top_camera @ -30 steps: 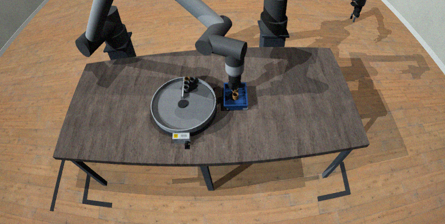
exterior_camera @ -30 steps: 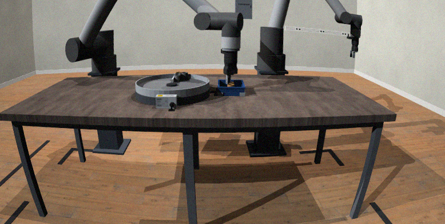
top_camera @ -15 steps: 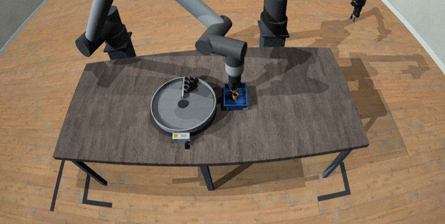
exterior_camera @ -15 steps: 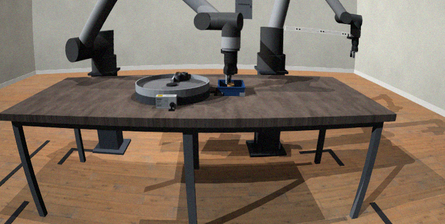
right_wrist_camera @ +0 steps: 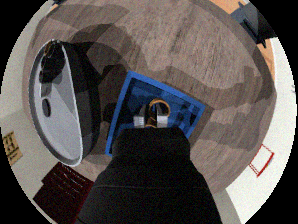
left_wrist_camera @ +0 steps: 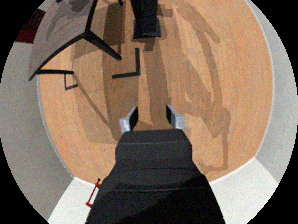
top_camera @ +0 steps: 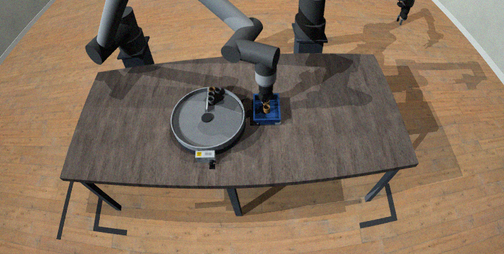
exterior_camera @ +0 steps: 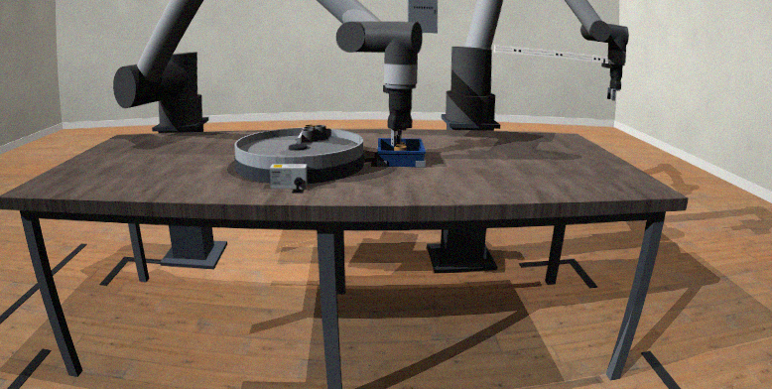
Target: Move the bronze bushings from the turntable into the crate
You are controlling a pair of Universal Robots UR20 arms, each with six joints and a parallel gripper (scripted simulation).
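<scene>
The blue crate lies 4 cm ahead of my right hand, 1 cm to the left of it and 3 cm below it.
</scene>
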